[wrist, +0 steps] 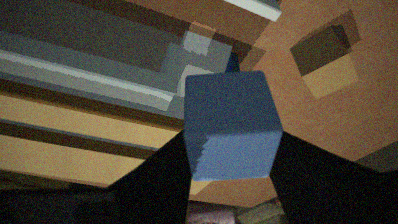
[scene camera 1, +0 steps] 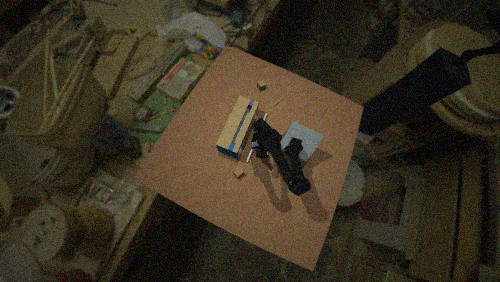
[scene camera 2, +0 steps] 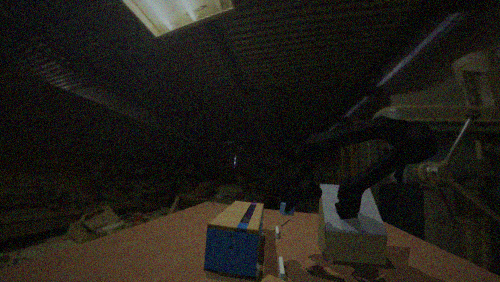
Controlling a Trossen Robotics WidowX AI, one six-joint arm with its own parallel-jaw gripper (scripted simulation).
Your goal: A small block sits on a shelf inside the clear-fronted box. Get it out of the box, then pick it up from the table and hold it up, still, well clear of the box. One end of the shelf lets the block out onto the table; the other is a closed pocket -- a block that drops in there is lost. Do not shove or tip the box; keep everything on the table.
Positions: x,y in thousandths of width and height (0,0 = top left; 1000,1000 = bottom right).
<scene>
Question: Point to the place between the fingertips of the gripper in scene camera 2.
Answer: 565,746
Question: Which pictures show the box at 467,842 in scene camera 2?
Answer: The wrist view, scene camera 1 and scene camera 2: all of them.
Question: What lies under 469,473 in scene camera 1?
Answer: A box.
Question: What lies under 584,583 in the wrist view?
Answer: A small blue block.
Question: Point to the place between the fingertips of the gripper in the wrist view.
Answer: At 569,605
</scene>
